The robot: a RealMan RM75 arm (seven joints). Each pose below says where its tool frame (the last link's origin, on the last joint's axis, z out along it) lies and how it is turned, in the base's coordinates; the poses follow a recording.
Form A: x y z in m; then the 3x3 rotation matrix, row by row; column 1 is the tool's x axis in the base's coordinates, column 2 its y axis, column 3 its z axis. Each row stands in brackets.
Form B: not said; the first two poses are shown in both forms.
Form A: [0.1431, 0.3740, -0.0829], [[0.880, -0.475, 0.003], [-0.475, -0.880, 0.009], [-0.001, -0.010, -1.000]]
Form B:
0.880, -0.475, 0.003, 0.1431
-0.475, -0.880, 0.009, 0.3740
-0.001, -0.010, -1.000, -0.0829
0, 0, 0, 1

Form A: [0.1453, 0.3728, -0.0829], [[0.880, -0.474, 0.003], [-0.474, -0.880, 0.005], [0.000, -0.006, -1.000]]
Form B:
0.880, -0.474, 0.003, 0.1453
-0.474, -0.880, 0.005, 0.3728
0.000, -0.006, -1.000, -0.0829
0, 0, 0, 1

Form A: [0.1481, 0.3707, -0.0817], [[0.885, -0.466, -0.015], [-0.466, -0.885, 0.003], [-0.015, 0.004, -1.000]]
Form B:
0.885, -0.466, -0.015, 0.1481
-0.466, -0.885, 0.003, 0.3707
-0.015, 0.004, -1.000, -0.0817
0, 0, 0, 1

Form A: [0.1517, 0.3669, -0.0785], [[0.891, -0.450, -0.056], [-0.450, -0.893, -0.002], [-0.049, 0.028, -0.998]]
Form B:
0.891, -0.450, -0.056, 0.1517
-0.450, -0.893, -0.002, 0.3669
-0.049, 0.028, -0.998, -0.0785
0, 0, 0, 1

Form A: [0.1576, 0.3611, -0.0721], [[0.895, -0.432, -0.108], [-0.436, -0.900, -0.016], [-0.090, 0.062, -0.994]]
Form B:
0.895, -0.432, -0.108, 0.1576
-0.436, -0.900, -0.016, 0.3611
-0.090, 0.062, -0.994, -0.0721
0, 0, 0, 1

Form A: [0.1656, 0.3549, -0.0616], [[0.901, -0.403, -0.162], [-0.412, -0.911, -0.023], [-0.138, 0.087, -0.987]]
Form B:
0.901, -0.403, -0.162, 0.1656
-0.412, -0.911, -0.023, 0.3549
-0.138, 0.087, -0.987, -0.0616
0, 0, 0, 1

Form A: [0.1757, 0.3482, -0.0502], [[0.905, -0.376, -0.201], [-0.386, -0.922, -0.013], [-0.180, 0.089, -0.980]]
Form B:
0.905, -0.376, -0.201, 0.1757
-0.386, -0.922, -0.013, 0.3482
-0.180, 0.089, -0.980, -0.0502
0, 0, 0, 1

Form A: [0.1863, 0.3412, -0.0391], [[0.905, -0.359, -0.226], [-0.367, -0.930, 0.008], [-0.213, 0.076, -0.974]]
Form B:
0.905, -0.359, -0.226, 0.1863
-0.367, -0.930, 0.008, 0.3412
-0.213, 0.076, -0.974, -0.0391
0, 0, 0, 1

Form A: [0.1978, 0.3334, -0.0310], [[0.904, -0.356, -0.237], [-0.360, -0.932, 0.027], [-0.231, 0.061, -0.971]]
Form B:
0.904, -0.356, -0.237, 0.1978
-0.360, -0.932, 0.027, 0.3334
-0.231, 0.061, -0.971, -0.0310
0, 0, 0, 1

